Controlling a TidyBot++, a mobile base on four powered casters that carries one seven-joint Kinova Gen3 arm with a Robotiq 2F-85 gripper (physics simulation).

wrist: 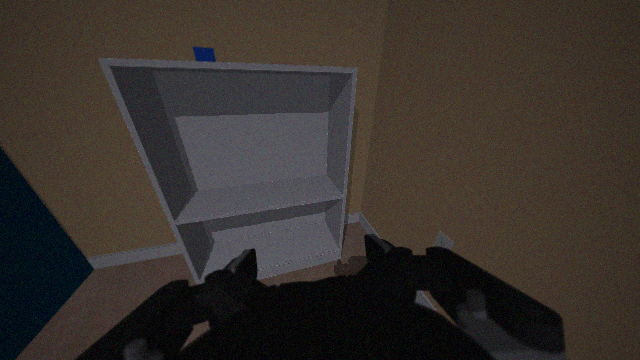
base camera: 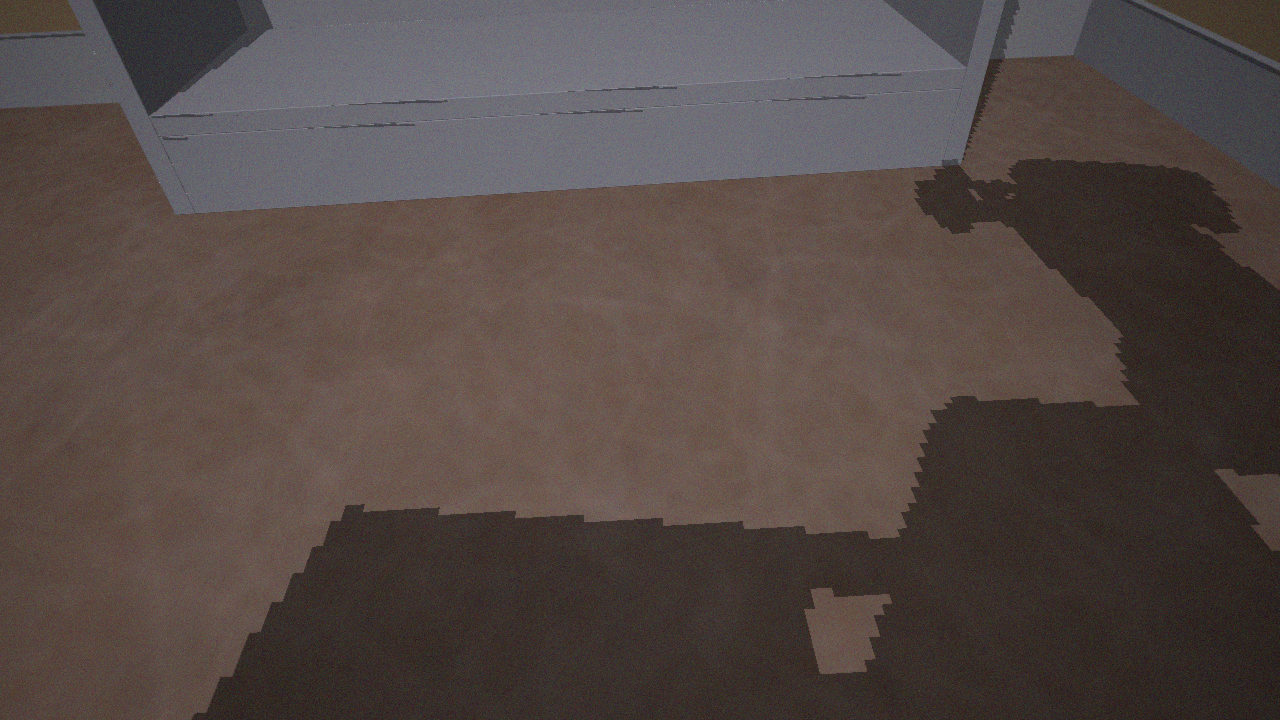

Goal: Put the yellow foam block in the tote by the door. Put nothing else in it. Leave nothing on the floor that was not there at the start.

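Places are measured from the arm's base along level axes (x ahead, y left, z up), in millimetres.
Pixels of known places: gripper, fingertip midpoint: point(wrist: 312, 253).
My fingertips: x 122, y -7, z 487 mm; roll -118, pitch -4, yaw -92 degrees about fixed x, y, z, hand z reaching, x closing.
For each thing: its top centre in the pictures, then the offset to it from my fingertips.
- blue block, top centre: point(wrist: 203, 49) 745 mm ahead, 301 mm left, 222 mm up
- wall outlet, top centre: point(wrist: 446, 236) 395 mm ahead, 588 mm right, 426 mm down
The yellow foam block and the tote do not show in the base camera view or the wrist view. My gripper point(wrist: 312, 253) is open, its two dark fingers wide apart at the bottom of the wrist view, with no object between them. It points toward the lower part of a white shelf unit, which stands some way beyond the fingertips. In the base camera view the gripper does not show; a dark shadow of the robot lies on the floor.
The white shelf unit point(base camera: 563, 156) point(wrist: 260, 212) stands against the wall near a corner. Its two visible compartments hold no objects in the wrist view. A blue block point(wrist: 204, 54) sits on its top. A dark blue surface point(wrist: 35, 260) is at the left. A wall outlet point(wrist: 443, 240) is at the right.
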